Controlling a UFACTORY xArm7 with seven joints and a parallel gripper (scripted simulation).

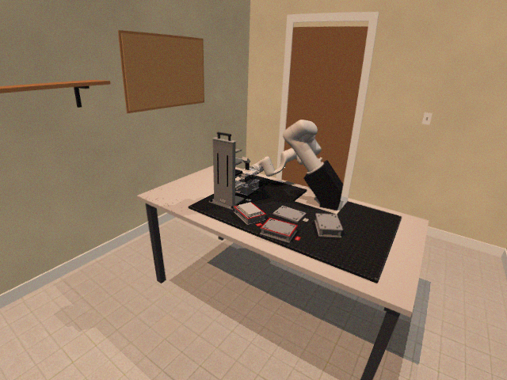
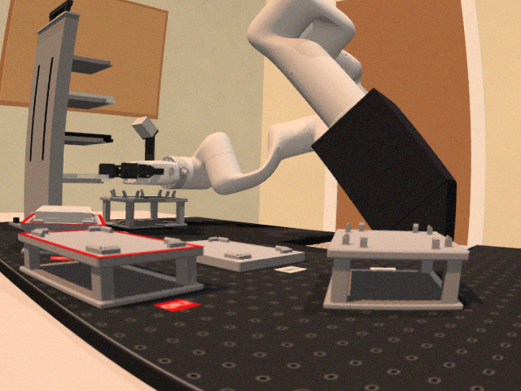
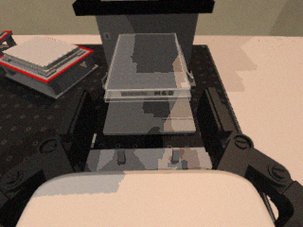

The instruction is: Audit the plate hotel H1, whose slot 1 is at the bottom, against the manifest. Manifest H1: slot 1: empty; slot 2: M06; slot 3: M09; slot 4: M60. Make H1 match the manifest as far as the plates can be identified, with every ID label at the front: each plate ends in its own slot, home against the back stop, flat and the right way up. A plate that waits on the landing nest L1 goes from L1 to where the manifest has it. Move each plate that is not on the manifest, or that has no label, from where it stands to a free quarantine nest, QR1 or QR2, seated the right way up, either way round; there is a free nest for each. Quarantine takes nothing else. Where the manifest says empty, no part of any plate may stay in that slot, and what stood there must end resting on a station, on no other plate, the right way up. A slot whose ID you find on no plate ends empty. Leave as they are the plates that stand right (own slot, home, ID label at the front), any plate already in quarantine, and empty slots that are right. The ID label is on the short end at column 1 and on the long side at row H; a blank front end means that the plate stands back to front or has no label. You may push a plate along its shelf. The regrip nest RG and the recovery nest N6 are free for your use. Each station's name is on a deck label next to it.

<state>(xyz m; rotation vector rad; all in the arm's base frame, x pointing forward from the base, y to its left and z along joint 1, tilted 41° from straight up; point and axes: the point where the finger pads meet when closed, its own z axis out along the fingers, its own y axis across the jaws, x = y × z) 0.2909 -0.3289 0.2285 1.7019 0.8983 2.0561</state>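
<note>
The clear plate lies 90 mm ahead of my hand, 20 mm below it and 10 mm to the left of it. Round my hand: hotel tower 170 mm ahead, 90 mm above, 30 mm to the left; then black plate 90 mm ahead, 60 mm above, 10 mm to the left; then H1 deck label 120 mm below, 100 mm to the left, 30 mm ahead.
</note>
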